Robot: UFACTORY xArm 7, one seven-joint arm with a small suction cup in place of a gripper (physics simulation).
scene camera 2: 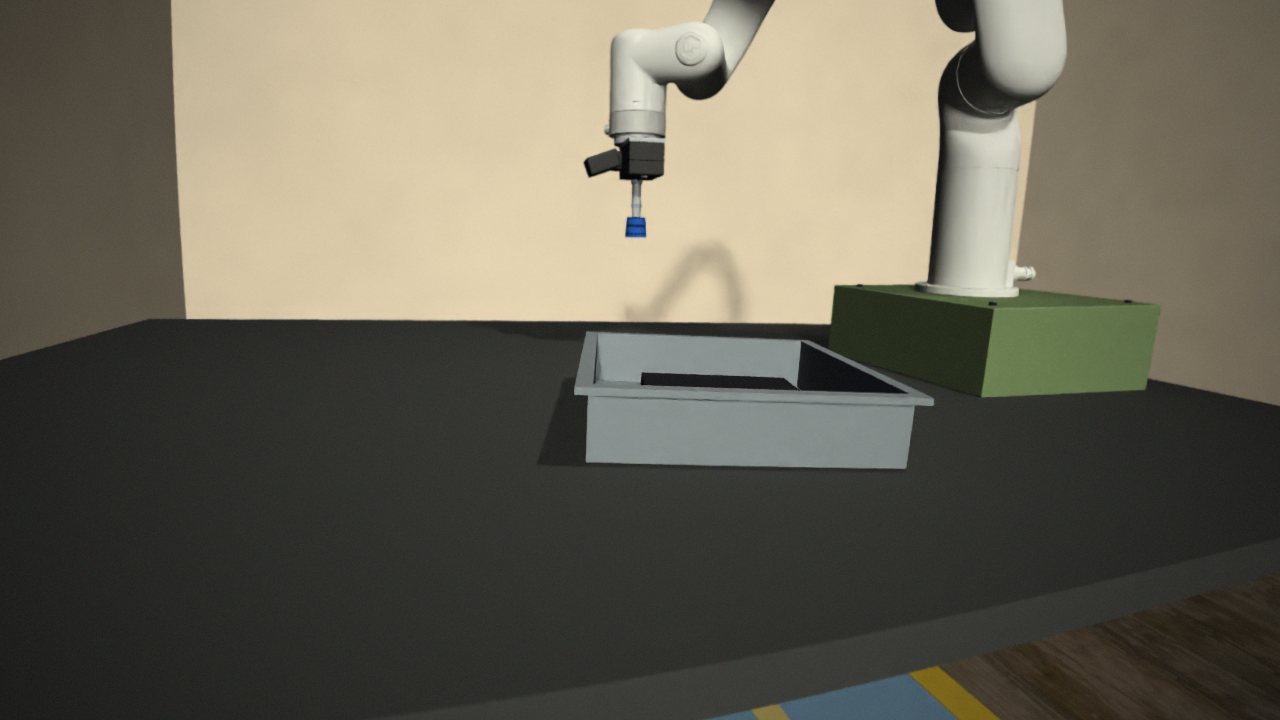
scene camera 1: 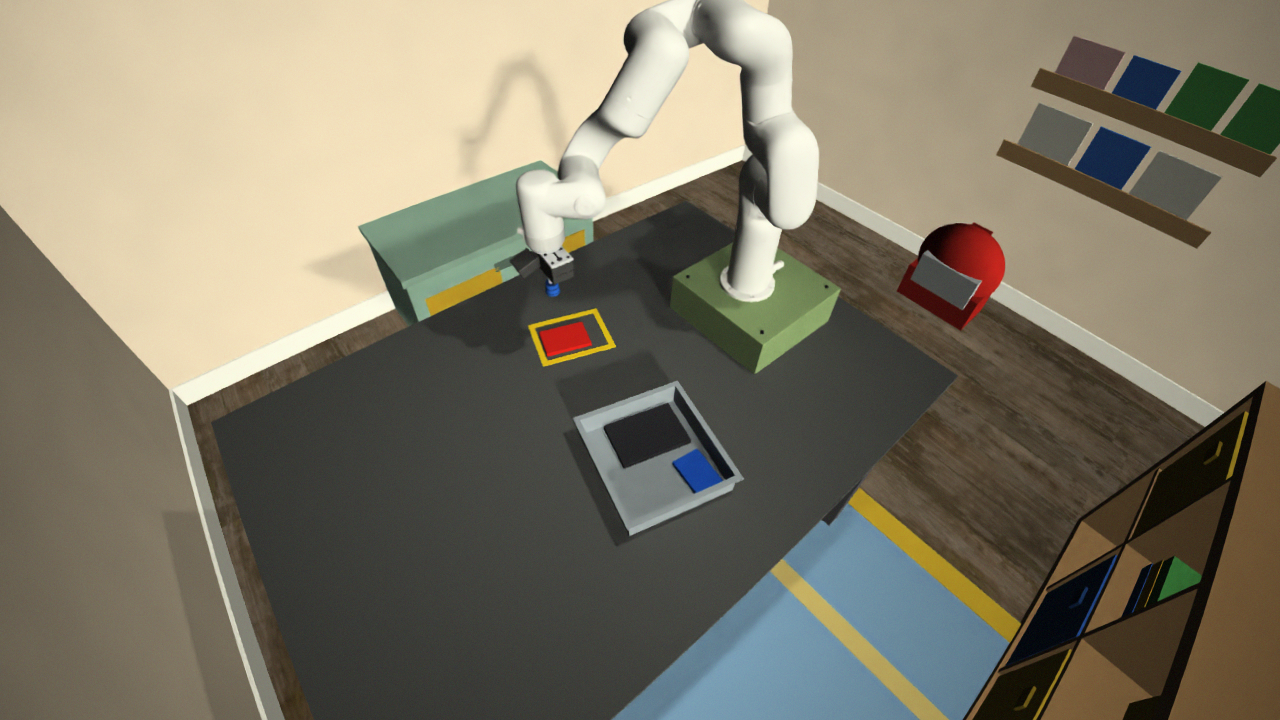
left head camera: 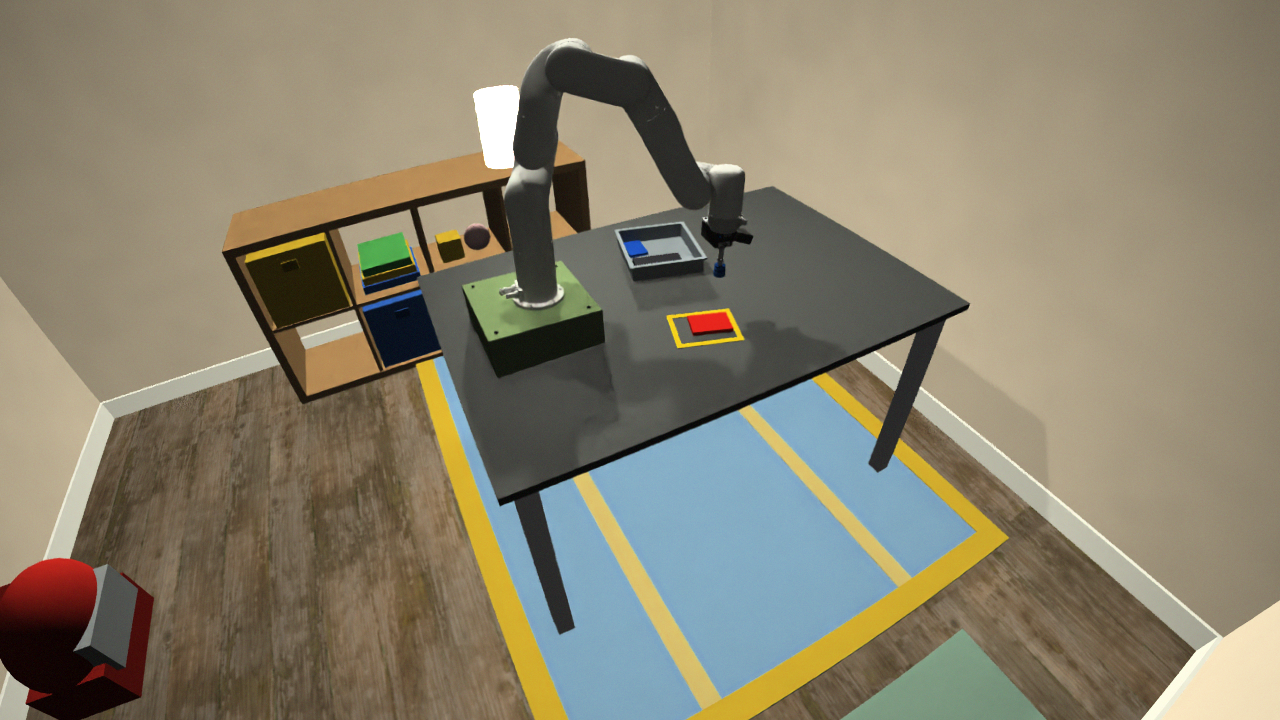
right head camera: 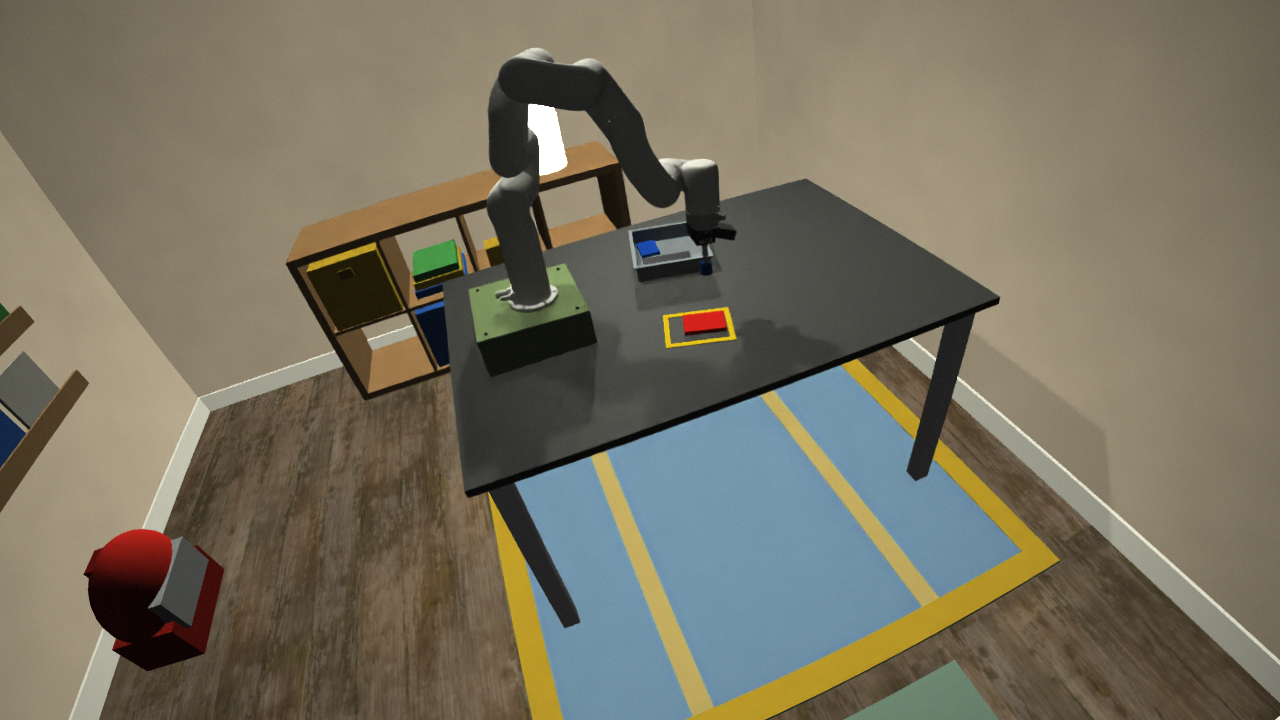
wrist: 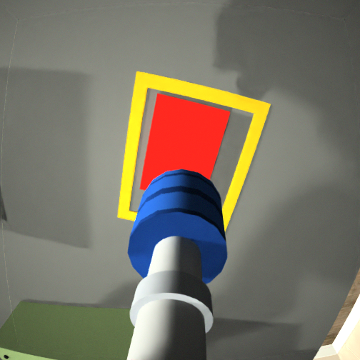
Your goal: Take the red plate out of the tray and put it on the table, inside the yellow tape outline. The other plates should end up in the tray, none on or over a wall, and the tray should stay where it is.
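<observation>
The red plate lies flat on the table, inside the yellow tape outline. My suction cup is open, with no plate on it, and hangs well above the table. The grey tray stands on the table. In it a blue plate and a black plate lie apart, clear of the walls. The blue plate is hidden in scene camera 2.
The arm's green base block stands on the table, beside the outline and the tray. A wooden shelf unit stands behind the table. A green cabinet stands beyond the table's edge.
</observation>
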